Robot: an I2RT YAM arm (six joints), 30 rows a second.
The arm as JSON. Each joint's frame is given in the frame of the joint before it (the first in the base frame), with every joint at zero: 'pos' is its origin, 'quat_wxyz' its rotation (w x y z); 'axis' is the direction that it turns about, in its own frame. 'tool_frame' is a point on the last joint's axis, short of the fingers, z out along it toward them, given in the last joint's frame.
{
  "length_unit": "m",
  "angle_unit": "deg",
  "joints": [
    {
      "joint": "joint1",
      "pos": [
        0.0,
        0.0,
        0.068
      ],
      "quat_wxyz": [
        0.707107,
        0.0,
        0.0,
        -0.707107
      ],
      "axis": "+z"
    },
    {
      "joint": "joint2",
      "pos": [
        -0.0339,
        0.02,
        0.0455
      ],
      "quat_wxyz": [
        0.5,
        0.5,
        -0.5,
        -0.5
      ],
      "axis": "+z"
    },
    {
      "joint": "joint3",
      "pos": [
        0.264,
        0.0,
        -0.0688
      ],
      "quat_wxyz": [
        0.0,
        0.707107,
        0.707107,
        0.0
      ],
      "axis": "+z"
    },
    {
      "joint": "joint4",
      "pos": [
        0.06,
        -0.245,
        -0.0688
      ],
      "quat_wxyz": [
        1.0,
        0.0,
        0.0,
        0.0
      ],
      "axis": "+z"
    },
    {
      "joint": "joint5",
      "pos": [
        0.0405,
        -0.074,
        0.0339
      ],
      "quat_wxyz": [
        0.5,
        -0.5,
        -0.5,
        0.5
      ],
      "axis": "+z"
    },
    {
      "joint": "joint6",
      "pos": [
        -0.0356,
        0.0,
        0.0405
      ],
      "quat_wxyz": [
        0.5,
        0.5,
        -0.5,
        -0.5
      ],
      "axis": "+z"
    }
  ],
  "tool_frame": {
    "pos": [
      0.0,
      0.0,
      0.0
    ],
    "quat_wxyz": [
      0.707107,
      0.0,
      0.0,
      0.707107
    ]
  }
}
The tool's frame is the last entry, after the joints.
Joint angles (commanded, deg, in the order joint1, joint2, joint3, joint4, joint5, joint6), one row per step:
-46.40 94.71 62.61 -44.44 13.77 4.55
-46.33 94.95 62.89 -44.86 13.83 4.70
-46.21 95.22 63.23 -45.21 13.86 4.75
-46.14 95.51 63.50 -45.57 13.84 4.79
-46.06 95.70 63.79 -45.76 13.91 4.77
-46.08 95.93 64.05 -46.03 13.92 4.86
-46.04 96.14 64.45 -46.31 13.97 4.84
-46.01 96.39 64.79 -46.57 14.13 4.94
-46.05 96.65 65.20 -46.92 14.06 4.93
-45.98 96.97 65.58 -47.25 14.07 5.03
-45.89 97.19 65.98 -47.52 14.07 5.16
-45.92 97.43 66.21 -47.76 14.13 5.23
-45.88 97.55 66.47 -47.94 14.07 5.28
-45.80 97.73 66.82 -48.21 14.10 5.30
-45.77 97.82 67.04 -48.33 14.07 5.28
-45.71 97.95 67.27 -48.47 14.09 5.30
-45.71 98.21 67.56 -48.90 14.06 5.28
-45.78 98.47 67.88 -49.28 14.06 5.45
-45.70 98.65 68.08 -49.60 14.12 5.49
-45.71 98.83 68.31 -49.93 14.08 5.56
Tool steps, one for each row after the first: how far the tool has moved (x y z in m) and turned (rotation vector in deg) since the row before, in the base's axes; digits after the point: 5 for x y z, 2 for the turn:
0.00057 -0.00010 -0.00008 0.23 0.26 -0.09
0.00103 -0.00017 0.00007 0.18 0.20 0.07
0.00070 -0.00017 -0.00037 0.29 0.24 0.04
0.00087 -0.00034 0.00031 0.02 0.12 0.08
0.00037 -0.00055 -0.00008 0.16 0.15 -0.11
0.00087 -0.00063 0.00067 0.03 0.10 0.05
0.00071 -0.00064 0.00021 0.01 0.20 -0.10
0.00058 -0.00085 0.00041 0.19 0.09 -0.02
0.00100 -0.00050 -0.00002 0.18 0.16 -0.03
0.00111 -0.00044 0.00060 0.06 0.02 -0.03
0.00028 -0.00058 -0.00027 0.14 0.19 -0.11
0.00065 -0.00030 0.00049 0.07 -0.03 0.00
0.00091 -0.00033 0.00057 0.05 0.08 0.06
0.00055 -0.00030 0.00049 0.01 -0.02 0.05
0.00069 -0.00025 0.00033 0.01 0.04 0.04
0.00035 -0.00033 -0.00019 0.31 0.26 0.02
0.00018 -0.00074 -0.00003 0.22 0.17 -0.23
0.00050 0.00007 -0.00013 0.17 0.24 0.03
0.00023 -0.00028 -0.00001 0.22 0.15 -0.07

